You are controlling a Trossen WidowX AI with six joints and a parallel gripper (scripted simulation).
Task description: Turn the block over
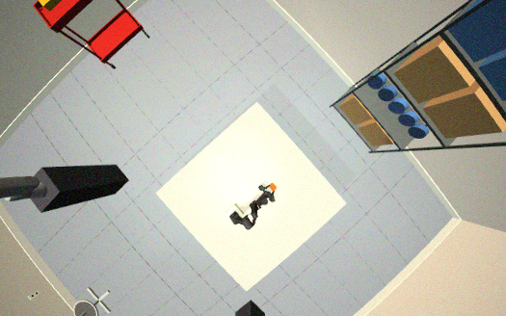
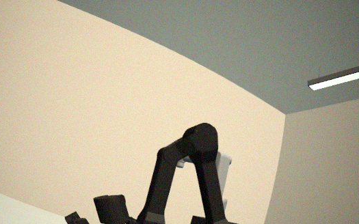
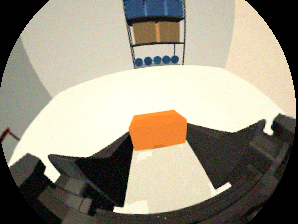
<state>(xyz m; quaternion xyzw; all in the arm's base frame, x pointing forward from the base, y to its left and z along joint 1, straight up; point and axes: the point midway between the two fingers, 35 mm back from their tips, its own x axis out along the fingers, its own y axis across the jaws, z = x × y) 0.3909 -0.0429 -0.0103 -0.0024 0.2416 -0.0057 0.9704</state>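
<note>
Right now my gripper tip is 10 mm above the orange block.
</note>
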